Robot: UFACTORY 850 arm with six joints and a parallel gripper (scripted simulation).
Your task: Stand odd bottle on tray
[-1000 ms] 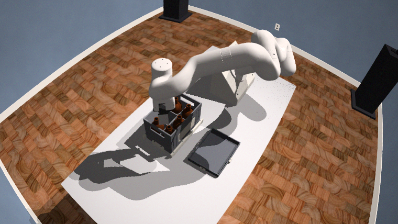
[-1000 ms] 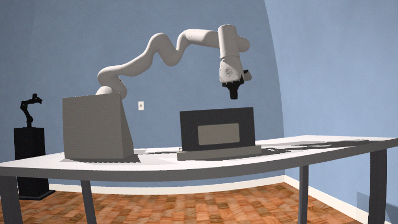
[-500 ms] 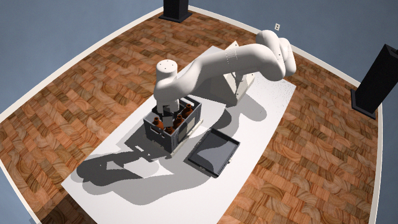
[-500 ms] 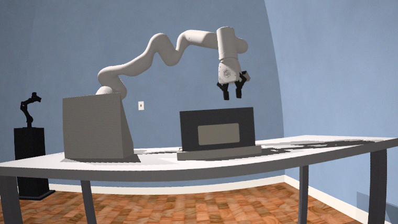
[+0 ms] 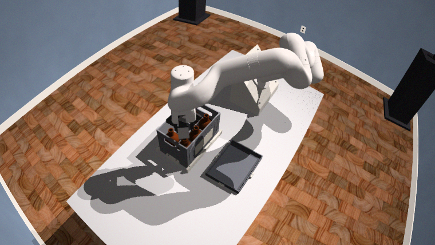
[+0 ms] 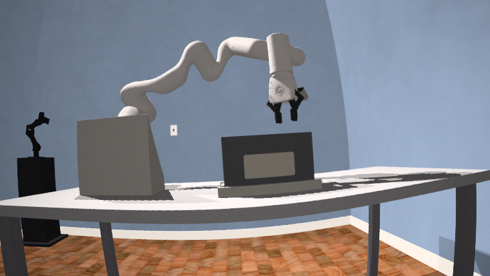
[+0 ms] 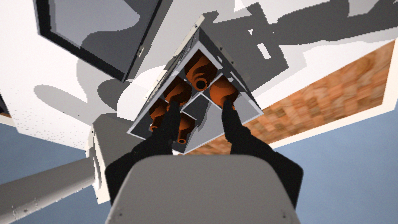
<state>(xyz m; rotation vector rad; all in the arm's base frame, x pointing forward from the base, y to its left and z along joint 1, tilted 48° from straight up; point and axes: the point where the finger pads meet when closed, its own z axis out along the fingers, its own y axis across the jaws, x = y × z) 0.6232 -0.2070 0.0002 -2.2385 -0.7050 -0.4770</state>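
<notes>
The bottle is 160 mm below my hand. Round my hand: dark grey crate: 160 mm below, 90 mm behind, 30 mm to the right; dark tray: 240 mm to the left, 230 mm below, 70 mm behind.
</notes>
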